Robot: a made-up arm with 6 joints. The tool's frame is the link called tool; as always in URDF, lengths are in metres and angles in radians.
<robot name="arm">
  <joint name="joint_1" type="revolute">
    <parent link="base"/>
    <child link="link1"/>
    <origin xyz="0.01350 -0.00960 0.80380"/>
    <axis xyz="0 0 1"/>
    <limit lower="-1.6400" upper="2.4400" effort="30" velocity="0.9"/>
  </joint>
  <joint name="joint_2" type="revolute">
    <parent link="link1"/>
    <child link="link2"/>
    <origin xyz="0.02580 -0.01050 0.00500"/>
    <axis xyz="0 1 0"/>
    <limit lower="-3.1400" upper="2.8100" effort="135" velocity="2.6"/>
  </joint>
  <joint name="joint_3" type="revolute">
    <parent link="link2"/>
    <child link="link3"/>
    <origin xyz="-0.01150 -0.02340 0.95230"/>
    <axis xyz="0 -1 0"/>
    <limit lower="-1.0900" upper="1.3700" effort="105" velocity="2.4"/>
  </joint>
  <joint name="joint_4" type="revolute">
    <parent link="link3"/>
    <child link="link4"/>
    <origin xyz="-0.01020 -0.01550 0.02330"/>
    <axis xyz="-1 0 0"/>
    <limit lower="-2.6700" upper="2.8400" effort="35" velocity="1.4"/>
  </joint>
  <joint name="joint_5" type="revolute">
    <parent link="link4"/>
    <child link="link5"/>
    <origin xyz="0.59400 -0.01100 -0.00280"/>
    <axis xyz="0 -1 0"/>
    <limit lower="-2.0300" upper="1.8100" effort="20" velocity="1.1"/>
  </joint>
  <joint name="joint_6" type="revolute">
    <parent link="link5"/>
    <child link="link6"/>
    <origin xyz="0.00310 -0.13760 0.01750"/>
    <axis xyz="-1 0 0"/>
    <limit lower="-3.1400" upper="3.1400" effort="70" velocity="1.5"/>
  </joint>
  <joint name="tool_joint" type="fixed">
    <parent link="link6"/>
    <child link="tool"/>
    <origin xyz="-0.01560 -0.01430 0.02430"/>
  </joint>
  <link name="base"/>
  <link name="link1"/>
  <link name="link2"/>
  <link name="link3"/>
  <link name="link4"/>
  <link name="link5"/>
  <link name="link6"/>
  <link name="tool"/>
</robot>
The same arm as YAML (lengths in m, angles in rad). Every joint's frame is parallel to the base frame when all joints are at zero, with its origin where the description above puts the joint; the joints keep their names.
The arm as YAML. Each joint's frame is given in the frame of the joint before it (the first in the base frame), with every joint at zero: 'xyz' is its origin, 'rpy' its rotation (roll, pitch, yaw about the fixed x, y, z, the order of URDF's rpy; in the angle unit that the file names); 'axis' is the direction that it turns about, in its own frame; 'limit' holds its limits. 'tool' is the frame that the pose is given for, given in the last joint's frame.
units:
  length: m
  angle: rad
joints:
  - name: joint_1
    type: revolute
    origin:
      xyz: [0.0135, -0.0096, 0.8038]
      rpy: [0.0, 0.0, 0.0]
    axis: "+z"
    limit:
      lower: -1.64
      upper: 2.44
  - name: joint_2
    type: revolute
    origin:
      xyz: [0.0258, -0.0105, 0.005]
      rpy: [0.0, 0.0, 0.0]
    axis: "+y"
    limit:
      lower: -3.14
      upper: 2.81
  - name: joint_3
    type: revolute
    origin:
      xyz: [-0.0115, -0.0234, 0.9523]
      rpy: [0.0, 0.0, 0.0]
    axis: "-y"
    limit:
      lower: -1.09
      upper: 1.37
  - name: joint_4
    type: revolute
    origin:
      xyz: [-0.0102, -0.0155, 0.0233]
      rpy: [0.0, 0.0, 0.0]
    axis: "-x"
    limit:
      lower: -2.67
      upper: 2.84
  - name: joint_5
    type: revolute
    origin:
      xyz: [0.594, -0.011, -0.0028]
      rpy: [0.0, 0.0, 0.0]
    axis: "-y"
    limit:
      lower: -2.03
      upper: 1.81
  - name: joint_6
    type: revolute
    origin:
      xyz: [0.0031, -0.1376, 0.0175]
      rpy: [0.0, 0.0, 0.0]
    axis: "-x"
    limit:
      lower: -3.14
      upper: 3.14
tool:
  origin:
    xyz: [-0.0156, -0.0143, 0.0243]
    rpy: [0.0, 0.0, 0.0]

